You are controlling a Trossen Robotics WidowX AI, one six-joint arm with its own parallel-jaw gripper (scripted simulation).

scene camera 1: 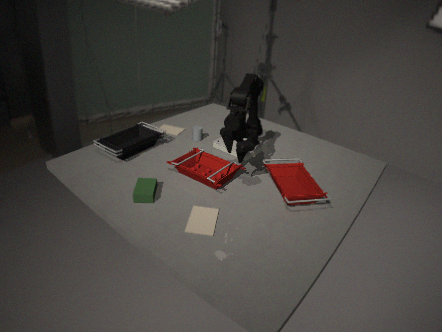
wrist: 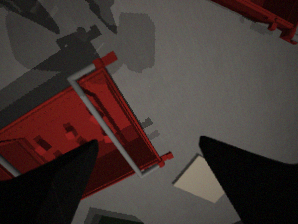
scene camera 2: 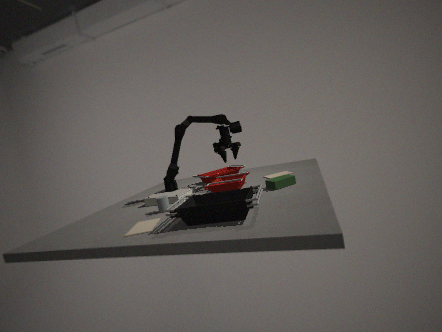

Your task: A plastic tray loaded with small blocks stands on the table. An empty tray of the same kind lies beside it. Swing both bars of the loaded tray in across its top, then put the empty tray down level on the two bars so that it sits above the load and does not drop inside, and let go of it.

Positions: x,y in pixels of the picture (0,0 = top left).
Labels:
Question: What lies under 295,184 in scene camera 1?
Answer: A red tray.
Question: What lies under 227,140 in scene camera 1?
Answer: My gripper.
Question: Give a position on a wire bar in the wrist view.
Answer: At 90,67

